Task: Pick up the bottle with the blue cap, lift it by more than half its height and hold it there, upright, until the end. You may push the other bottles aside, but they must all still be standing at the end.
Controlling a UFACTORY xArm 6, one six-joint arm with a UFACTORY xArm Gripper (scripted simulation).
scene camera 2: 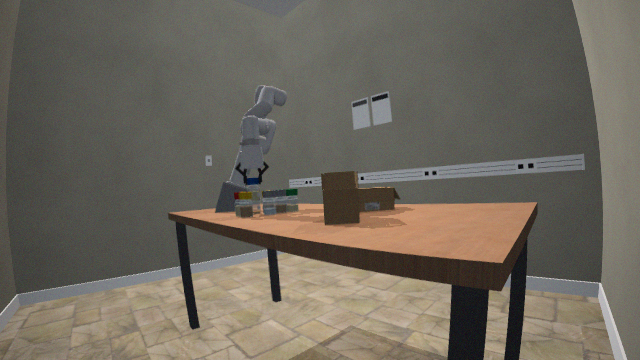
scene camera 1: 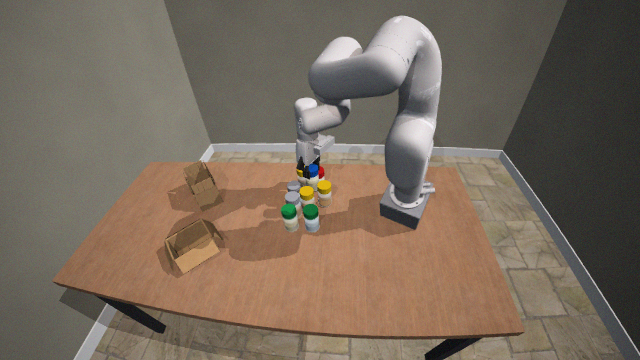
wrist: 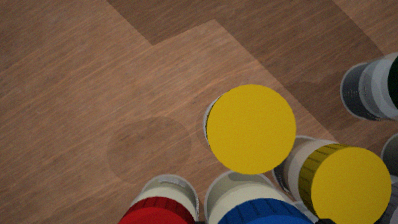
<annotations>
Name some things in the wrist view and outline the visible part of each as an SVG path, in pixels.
A yellow-capped bottle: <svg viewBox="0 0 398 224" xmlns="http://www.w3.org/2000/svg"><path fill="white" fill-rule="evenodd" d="M248 84L230 89L217 97L204 113L202 128L211 151L224 166L241 174L255 175L274 169L286 159L295 142L296 121L291 107L279 93L262 85Z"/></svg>
</annotations>
